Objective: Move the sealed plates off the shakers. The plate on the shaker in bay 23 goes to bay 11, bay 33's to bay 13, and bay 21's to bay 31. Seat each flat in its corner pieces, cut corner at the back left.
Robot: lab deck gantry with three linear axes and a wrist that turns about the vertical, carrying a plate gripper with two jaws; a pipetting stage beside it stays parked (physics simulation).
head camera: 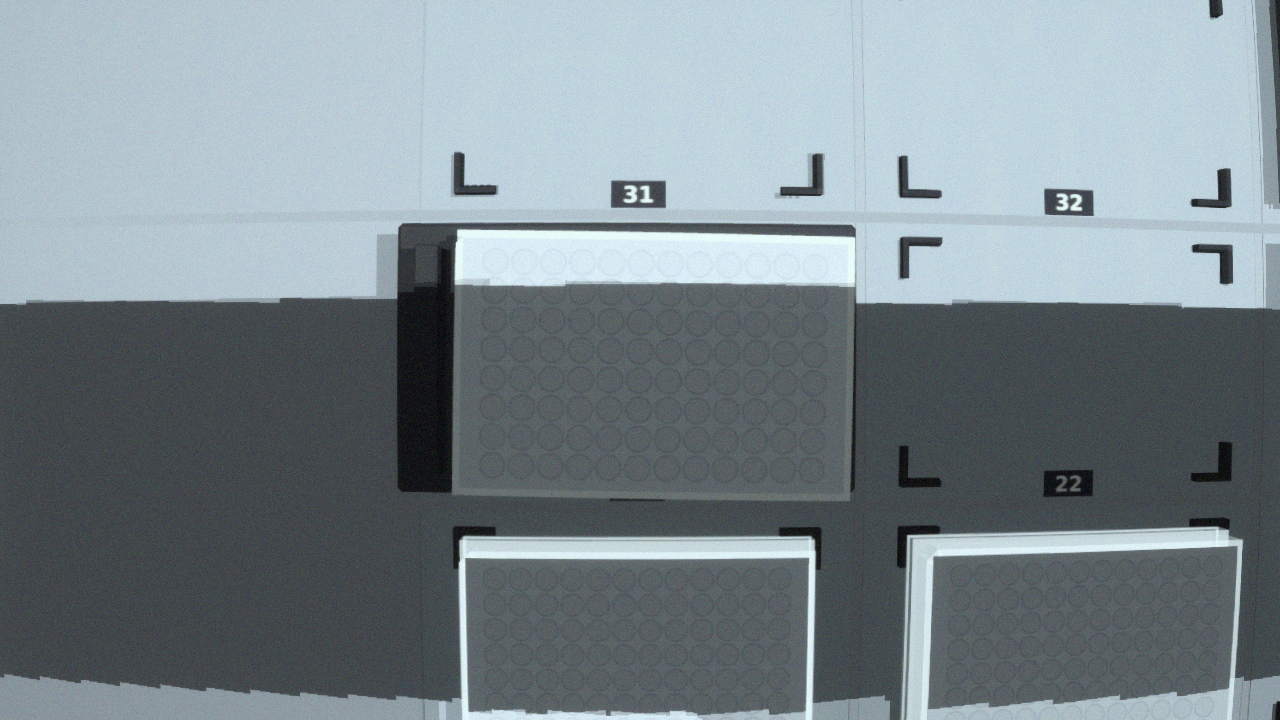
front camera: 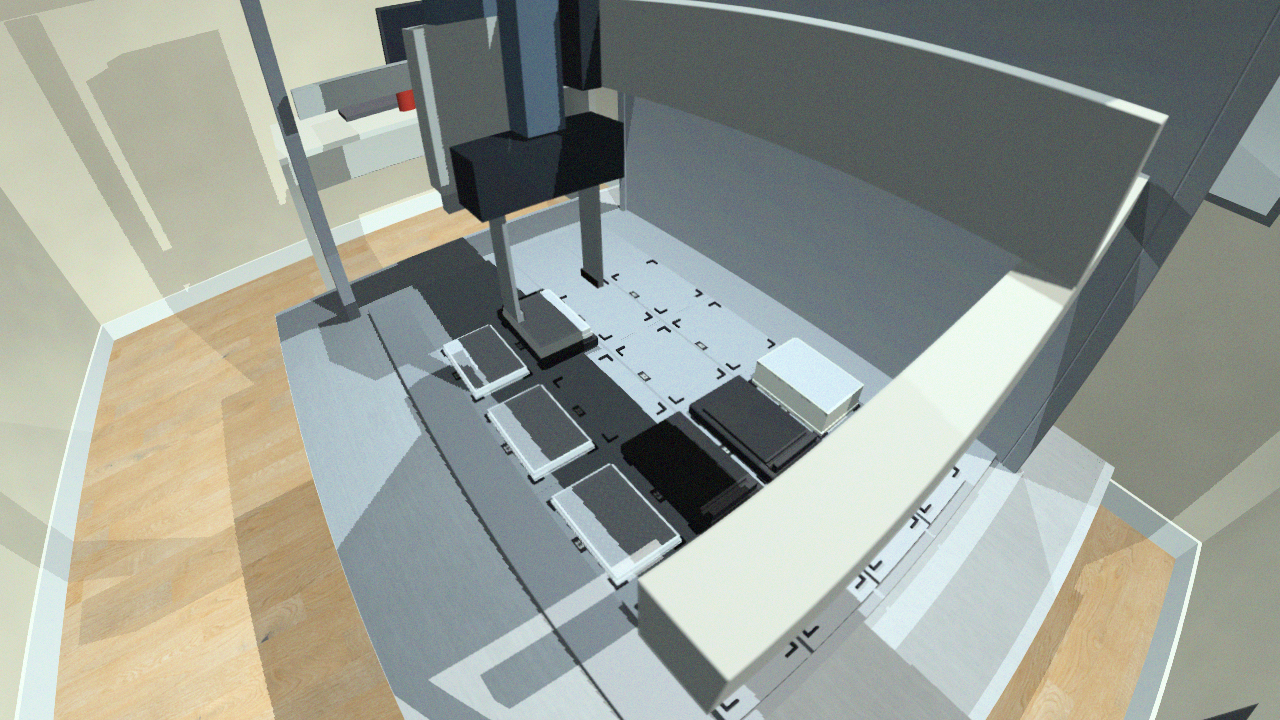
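Seen in the pictures: gripper, fingertip midpoint: (front camera: pixel 554 296); robot's base, link origin: (front camera: pixel 443 351).
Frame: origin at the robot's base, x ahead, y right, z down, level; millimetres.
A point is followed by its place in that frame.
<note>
A sealed plate (front camera: pixel 547 322) {x 83, y -145, z -37 mm} (head camera: pixel 653 376) {x 69, y -146, z -37 mm} lies on the black shaker (front camera: pixel 562 356) {x 138, y -135, z -15 mm} (head camera: pixel 420 402) {x -5, y -137, z -31 mm} in bay 21. My gripper (front camera: pixel 553 298) {x 194, y -107, z -161 mm} is open above that plate in the front view, one jaw towards the front and one towards the back. Its jaws do not show in the head view. Bay 31 (head camera: pixel 638 194) {x 64, y -211, z 0 mm} holds no plate in the part that shows. Pale plates lie in bay 11 (front camera: pixel 487 360) {x 79, y -44, z -14 mm} (head camera: pixel 637 626) {x 64, y -58, z -14 mm} and bay 13 (front camera: pixel 615 521) {x 398, y -41, z -14 mm}. The shakers in bay 23 (front camera: pixel 680 461) {x 383, y -143, z -24 mm} and bay 33 (front camera: pixel 751 420) {x 390, y -252, z -24 mm} are black and bear no plate.
Another pale plate (front camera: pixel 539 431) {x 239, y -40, z -14 mm} (head camera: pixel 1083 617) {x 226, y -58, z -14 mm} lies in bay 12, its cut corner at the back left. A white box (front camera: pixel 808 380) {x 400, y -349, z -42 mm} stands behind the bay 33 shaker. A long pale beam (front camera: pixel 859 483) {x 622, y 26, z -400 mm} hides part of the right side of the deck in the front view.
</note>
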